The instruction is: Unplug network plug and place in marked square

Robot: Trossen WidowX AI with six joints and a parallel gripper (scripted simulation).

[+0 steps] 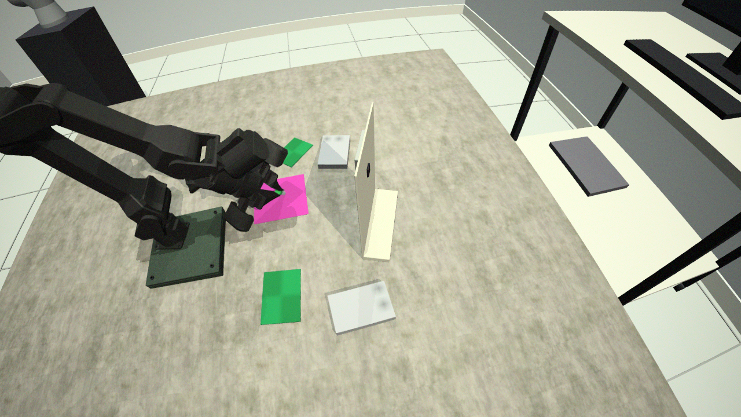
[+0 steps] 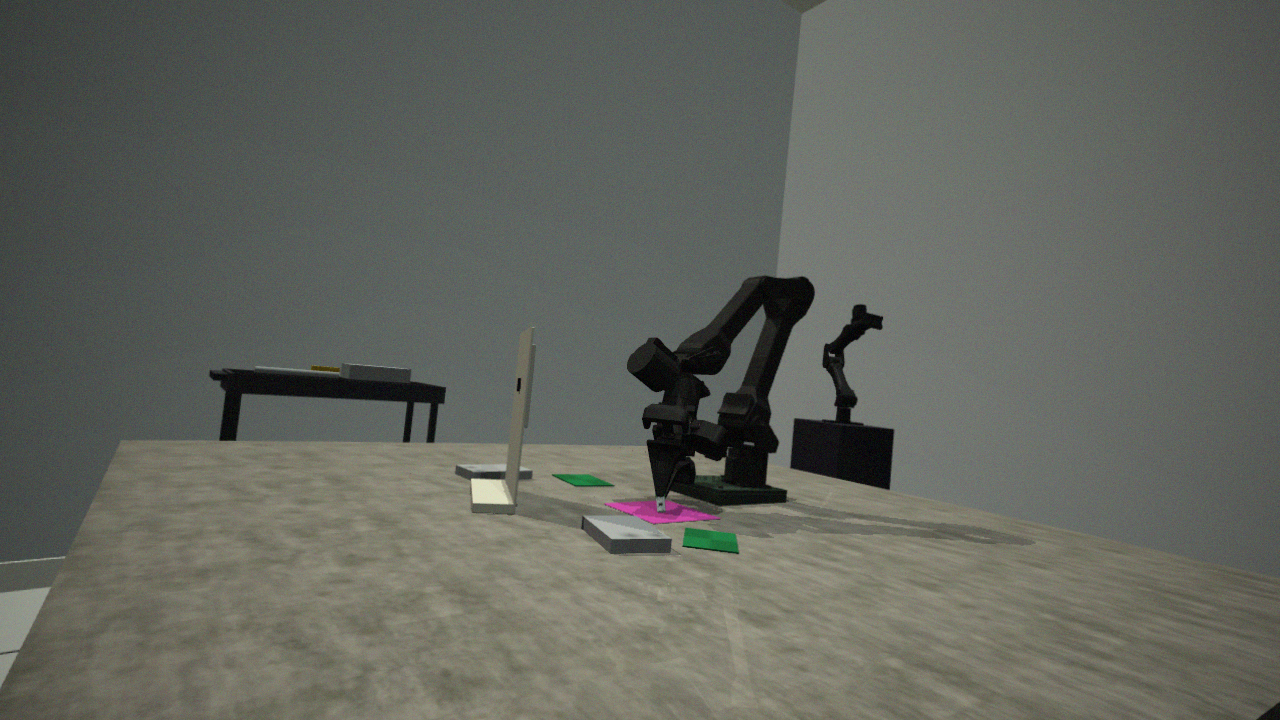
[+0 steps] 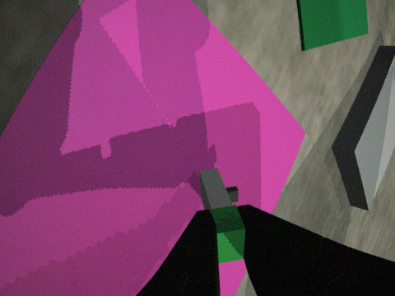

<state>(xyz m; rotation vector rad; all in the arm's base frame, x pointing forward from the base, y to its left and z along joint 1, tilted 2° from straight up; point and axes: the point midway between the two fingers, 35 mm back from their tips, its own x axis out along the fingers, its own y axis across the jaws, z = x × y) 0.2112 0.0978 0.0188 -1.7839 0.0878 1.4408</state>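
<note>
The network plug lies right at my gripper tip. The rest, counted from my gripper tip: cream upright panel: 20 cm ahead, 9 cm above, 8 cm to the right; marked square: 2 cm below.
</note>
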